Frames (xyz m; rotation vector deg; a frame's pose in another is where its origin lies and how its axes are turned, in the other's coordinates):
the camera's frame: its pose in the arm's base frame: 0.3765 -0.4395 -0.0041 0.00 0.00 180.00
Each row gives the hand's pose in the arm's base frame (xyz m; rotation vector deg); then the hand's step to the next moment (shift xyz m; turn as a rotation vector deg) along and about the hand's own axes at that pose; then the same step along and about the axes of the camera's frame.
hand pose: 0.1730 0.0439 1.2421 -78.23 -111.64 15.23
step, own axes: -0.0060 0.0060 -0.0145 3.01 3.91 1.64
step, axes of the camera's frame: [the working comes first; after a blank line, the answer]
step, axes of the arm's base frame: 0.0150 -0.0061 0.0044 1.25 4.65 -1.96

-0.0150 0.0061 0.0044 -1.25 -4.65 -1.96
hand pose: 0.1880 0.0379 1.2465 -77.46 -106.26 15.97
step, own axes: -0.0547 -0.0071 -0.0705 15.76 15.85 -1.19
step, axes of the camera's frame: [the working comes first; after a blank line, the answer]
step, axes of the arm's base frame: 0.0507 -0.0697 0.0242 10.28 19.85 -1.17

-0.0507 0.0697 0.0242 -10.28 -19.85 -1.17
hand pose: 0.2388 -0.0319 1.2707 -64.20 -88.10 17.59
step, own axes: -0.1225 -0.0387 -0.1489 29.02 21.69 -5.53
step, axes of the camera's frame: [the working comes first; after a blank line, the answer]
step, axes of the arm's base frame: 0.0984 -0.1703 -0.0017 18.27 31.48 4.28

-0.0984 0.1703 -0.0017 -18.27 -31.48 4.28
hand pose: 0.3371 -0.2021 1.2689 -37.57 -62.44 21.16
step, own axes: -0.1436 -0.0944 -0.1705 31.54 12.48 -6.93
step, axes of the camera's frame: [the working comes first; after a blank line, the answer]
step, axes of the arm's base frame: 0.0887 -0.2067 -0.0895 20.26 25.55 11.62

-0.0887 0.2067 -0.0895 -20.26 -25.55 11.62
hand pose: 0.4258 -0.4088 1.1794 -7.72 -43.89 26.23
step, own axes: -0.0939 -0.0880 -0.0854 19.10 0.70 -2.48
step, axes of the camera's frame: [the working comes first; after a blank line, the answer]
step, axes of the arm's base frame: 0.0312 -0.1166 -0.0964 13.48 9.27 10.20

-0.0312 0.1166 -0.0964 -13.48 -9.27 10.20
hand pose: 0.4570 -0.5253 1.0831 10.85 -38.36 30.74
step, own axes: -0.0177 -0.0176 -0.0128 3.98 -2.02 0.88
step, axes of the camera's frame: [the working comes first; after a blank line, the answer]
step, axes of the arm's base frame: 0.0046 -0.0179 -0.0211 3.20 -0.37 3.21

-0.0046 0.0179 -0.0211 -3.20 0.37 3.21
